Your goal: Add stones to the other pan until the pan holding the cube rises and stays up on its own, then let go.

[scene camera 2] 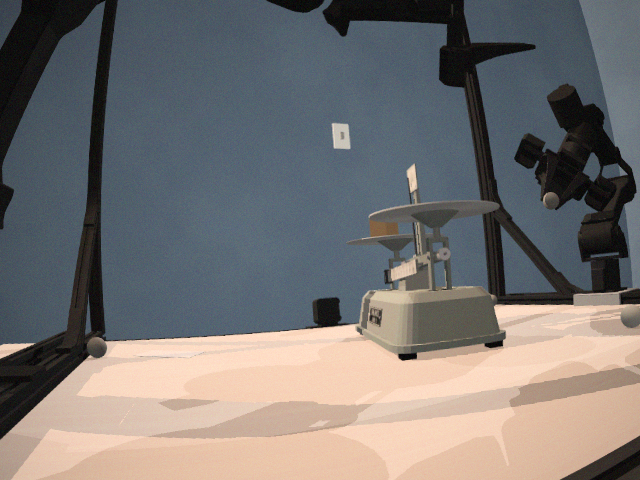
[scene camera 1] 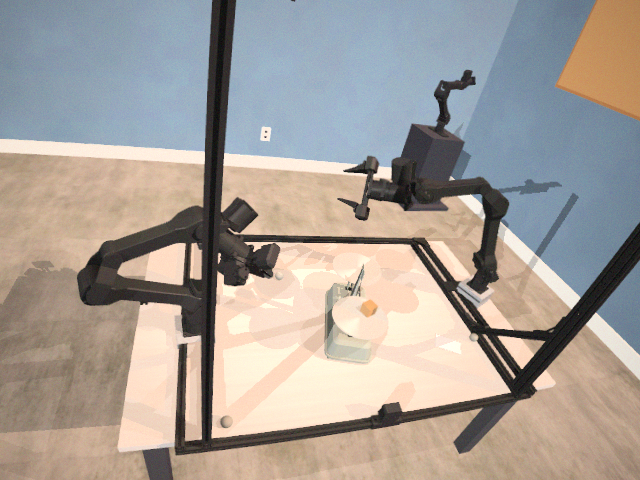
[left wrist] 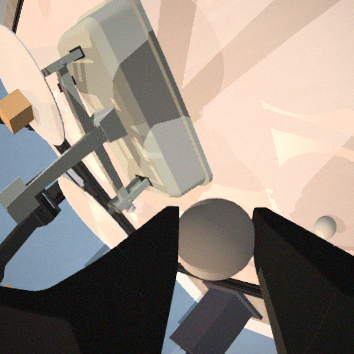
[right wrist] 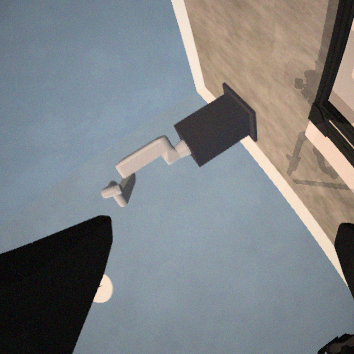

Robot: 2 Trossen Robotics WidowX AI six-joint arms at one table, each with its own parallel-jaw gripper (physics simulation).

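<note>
The right gripper (scene camera 1: 340, 184) is open and holds nothing; the right wrist view also shows the right gripper (right wrist: 230, 233). The left gripper (scene camera 2: 549, 203) is visible, with further views of the left gripper (scene camera 1: 268, 276) and again the left gripper (left wrist: 215, 218). A grey balance scale (scene camera 2: 419, 316) is present; scene camera 1 shows the grey balance scale (scene camera 1: 348, 332), and the left wrist view shows the grey balance scale (left wrist: 116, 63). In the right wrist view the scale is out of frame.
</note>
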